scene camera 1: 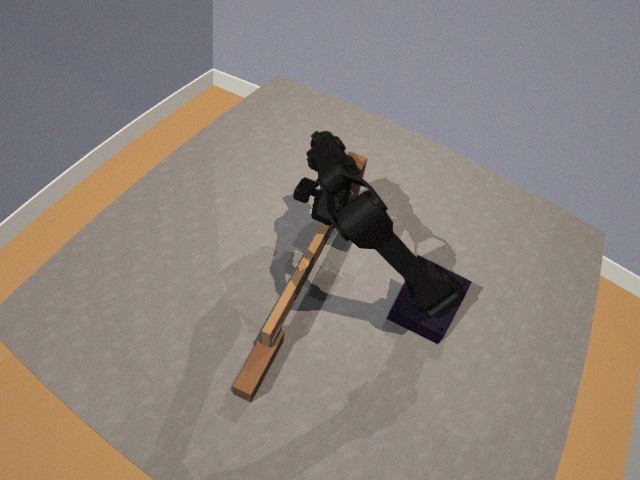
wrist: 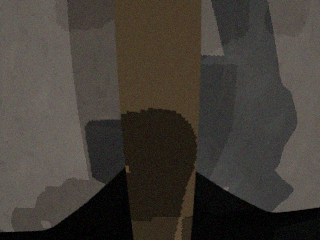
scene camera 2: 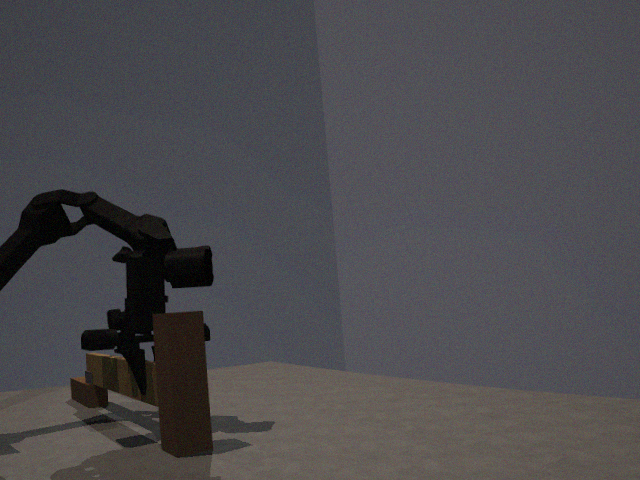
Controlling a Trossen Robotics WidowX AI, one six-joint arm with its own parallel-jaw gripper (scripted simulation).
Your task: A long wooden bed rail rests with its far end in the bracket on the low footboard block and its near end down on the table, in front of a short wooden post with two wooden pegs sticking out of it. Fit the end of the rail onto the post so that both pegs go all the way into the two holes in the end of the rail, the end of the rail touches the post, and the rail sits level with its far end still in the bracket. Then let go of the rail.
Observation:
The pictures show: my gripper and a long wooden rail.
My gripper shows as well in scene camera 1 and in the wrist view.

